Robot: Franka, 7 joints.
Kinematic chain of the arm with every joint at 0, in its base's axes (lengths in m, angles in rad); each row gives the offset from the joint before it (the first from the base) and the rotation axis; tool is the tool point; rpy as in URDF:
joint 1: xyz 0 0 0.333 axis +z
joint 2: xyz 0 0 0 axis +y
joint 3: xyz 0 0 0.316 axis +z
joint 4: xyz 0.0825 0 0 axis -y
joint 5: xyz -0.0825 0 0.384 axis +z
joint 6: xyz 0 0 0 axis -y
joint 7: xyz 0.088 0 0 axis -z
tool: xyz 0 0 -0.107 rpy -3.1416 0 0
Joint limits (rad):
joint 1: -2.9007..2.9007
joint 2: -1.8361..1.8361
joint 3: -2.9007..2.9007
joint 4: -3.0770..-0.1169
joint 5: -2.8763..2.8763
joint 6: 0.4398..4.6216
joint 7: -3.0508..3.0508
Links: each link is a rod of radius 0.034 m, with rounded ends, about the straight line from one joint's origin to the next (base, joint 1, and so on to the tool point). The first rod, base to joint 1, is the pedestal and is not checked.
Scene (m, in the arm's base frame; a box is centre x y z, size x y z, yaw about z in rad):
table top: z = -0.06
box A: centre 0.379 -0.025 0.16 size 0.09 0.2 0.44 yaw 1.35
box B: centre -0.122 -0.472 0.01 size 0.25 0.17 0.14 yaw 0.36
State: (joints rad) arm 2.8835 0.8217 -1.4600 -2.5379 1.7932 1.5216 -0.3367
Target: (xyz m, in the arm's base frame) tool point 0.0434 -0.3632 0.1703
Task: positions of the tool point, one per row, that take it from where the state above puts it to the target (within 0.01 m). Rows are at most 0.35 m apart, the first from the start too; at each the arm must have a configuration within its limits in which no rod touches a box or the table.
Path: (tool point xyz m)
1: 0.1686 0.4801 0.3638
2: 0.3035 0.4292 0.5412
3: 0.3552 0.3213 0.7170
4: 0.4543 0.0083 0.6849
5: 0.3948 -0.2699 0.5465
6: 0.2250 -0.4057 0.3516
7: 0.0434 -0.3632 0.1703

